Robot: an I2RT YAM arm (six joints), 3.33 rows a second.
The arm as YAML. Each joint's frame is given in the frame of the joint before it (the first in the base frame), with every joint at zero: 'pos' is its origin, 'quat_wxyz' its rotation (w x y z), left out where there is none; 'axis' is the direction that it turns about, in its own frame. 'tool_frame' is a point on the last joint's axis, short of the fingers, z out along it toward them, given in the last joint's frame.
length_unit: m
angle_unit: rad
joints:
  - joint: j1
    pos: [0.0, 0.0, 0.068]
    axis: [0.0, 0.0, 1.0]
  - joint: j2
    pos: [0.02, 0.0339, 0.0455]
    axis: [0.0, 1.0, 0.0]
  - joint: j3
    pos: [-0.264, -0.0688, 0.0]
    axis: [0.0, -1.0, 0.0]
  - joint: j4
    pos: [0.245, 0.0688, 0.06]
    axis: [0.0, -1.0, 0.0]
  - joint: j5
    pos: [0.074, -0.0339, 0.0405]
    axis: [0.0, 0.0, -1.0]
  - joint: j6
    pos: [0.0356, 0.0, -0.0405]
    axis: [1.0, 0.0, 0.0]
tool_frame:
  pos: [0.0, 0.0, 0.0]
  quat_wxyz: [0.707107, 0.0, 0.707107, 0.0]
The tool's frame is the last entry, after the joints.
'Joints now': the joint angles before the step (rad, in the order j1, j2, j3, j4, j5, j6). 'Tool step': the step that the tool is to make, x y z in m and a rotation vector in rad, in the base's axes. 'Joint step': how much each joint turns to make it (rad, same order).
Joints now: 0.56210, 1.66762, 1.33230, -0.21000, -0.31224, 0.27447
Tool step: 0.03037, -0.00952, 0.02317, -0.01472, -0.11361, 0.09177
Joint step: -0.06751, 0.07096, 0.15643, -0.04808, -0.10261, -0.15030
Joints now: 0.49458, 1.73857, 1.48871, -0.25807, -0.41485, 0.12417
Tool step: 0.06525, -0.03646, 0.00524, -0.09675, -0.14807, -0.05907
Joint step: -0.13962, 0.16327, 0.21856, -0.03470, 0.00076, -0.18501
